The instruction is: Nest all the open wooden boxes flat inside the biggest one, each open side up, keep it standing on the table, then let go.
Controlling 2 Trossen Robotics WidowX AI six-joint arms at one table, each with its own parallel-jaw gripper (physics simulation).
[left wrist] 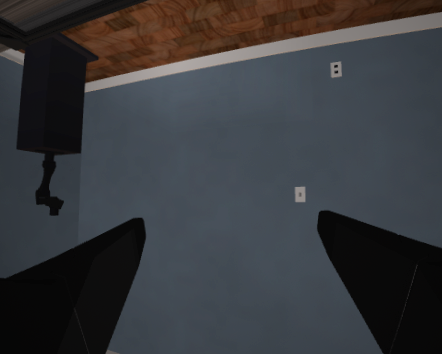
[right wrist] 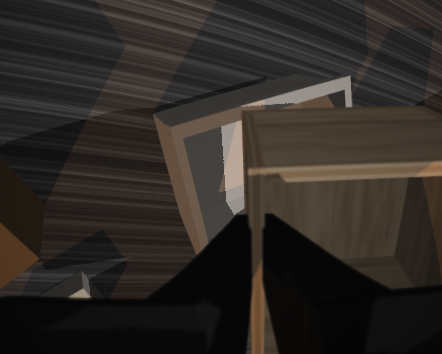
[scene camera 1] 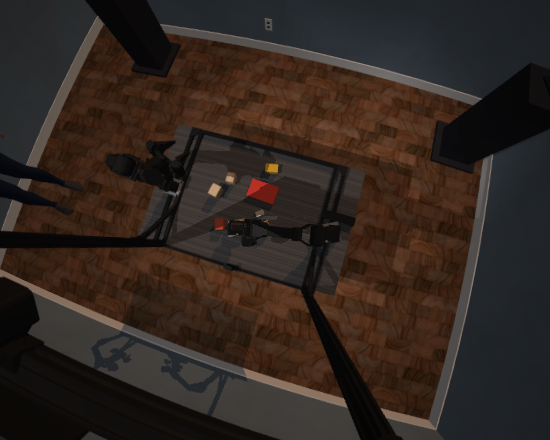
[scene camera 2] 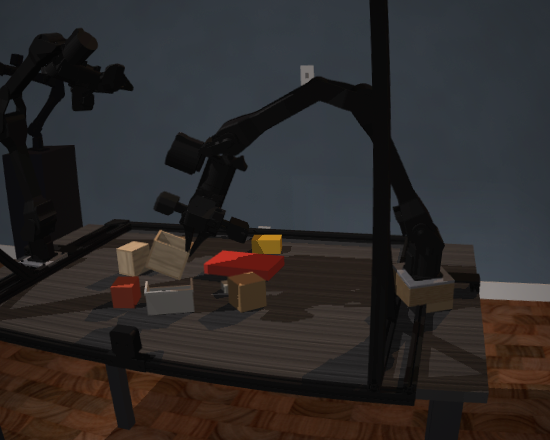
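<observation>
A grey-white open box (scene camera 2: 169, 298) (right wrist: 200, 160) stands open side up on the table near its front. My right gripper (scene camera 2: 189, 249) (right wrist: 254, 228) is shut on one wall of a light wooden open box (scene camera 2: 169, 256) (right wrist: 340, 140). It holds this box tilted above the table, behind the grey-white box in scene camera 2. In the right wrist view the held box covers the right part of the grey-white box. My left gripper (left wrist: 232, 223) (scene camera 2: 129, 84) is open and empty, raised off the table and facing the wall.
On the table are a red cube (scene camera 1: 220, 224) (scene camera 2: 126, 292), pale wood blocks (scene camera 1: 215, 190) (scene camera 1: 230, 178), a flat red block (scene camera 1: 262, 192) (scene camera 2: 245, 265), a yellow block (scene camera 1: 271, 168) (scene camera 2: 267, 244), a brown block (scene camera 2: 247, 292) and a small pale piece (scene camera 1: 259, 213). A black frame borders the table.
</observation>
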